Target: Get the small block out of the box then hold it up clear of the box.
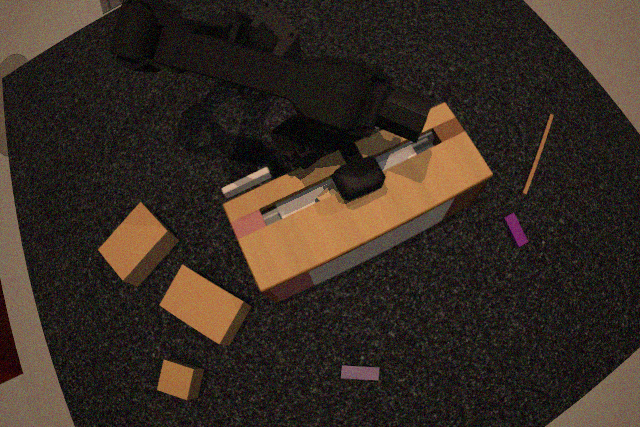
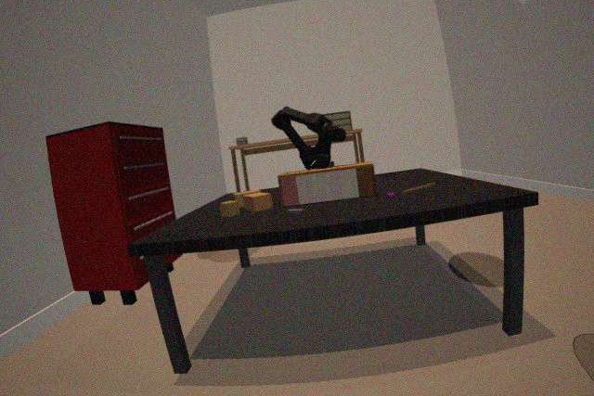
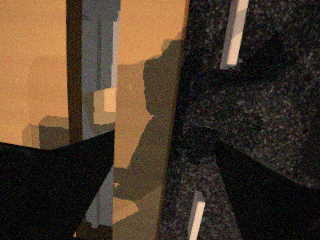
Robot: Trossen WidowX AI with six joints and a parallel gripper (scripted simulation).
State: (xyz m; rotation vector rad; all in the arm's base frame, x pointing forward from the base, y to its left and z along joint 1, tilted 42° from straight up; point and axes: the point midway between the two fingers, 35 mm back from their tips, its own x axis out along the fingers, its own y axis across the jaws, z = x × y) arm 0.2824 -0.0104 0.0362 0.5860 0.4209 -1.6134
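Right now the tan block is 5 cm ahead of my gripper tip and 3 cm to the right of it. Round my gripper tip: thin orange stick 38 cm to the left, 17 cm ahead, 9 cm below; box 4 cm ahead, 3 cm below, 2 cm to the left.
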